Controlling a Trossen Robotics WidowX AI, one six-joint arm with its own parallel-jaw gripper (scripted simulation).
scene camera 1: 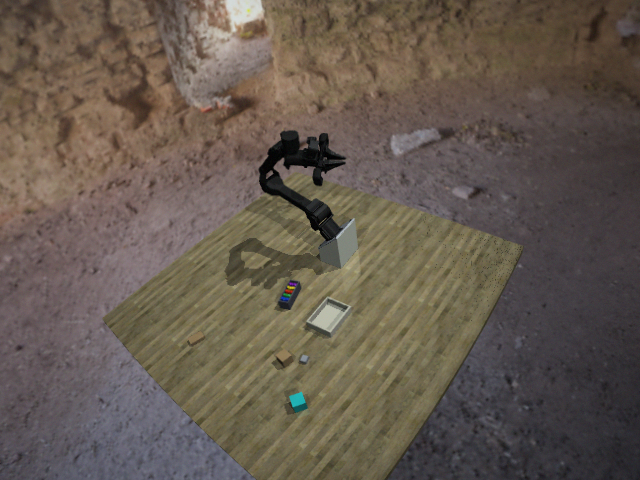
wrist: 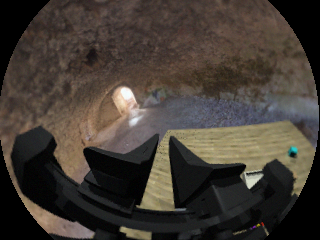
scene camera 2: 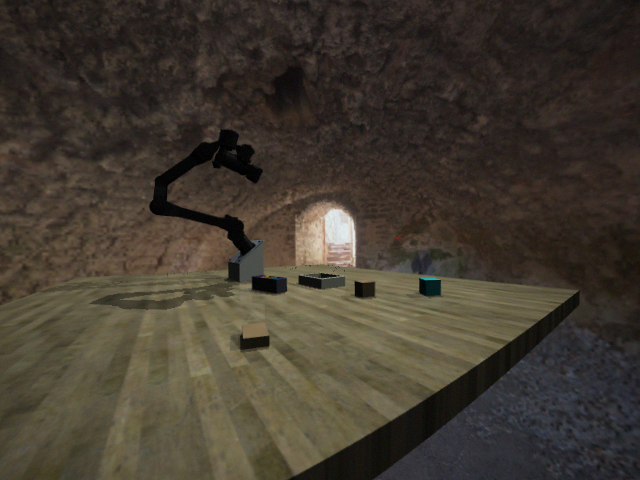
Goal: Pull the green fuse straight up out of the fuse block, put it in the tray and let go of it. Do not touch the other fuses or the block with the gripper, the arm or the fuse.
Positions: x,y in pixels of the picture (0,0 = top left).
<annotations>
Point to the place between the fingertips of my gripper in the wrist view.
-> At 164,137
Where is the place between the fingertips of my gripper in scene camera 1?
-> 345,160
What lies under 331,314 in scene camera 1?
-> A grey tray.
</annotations>
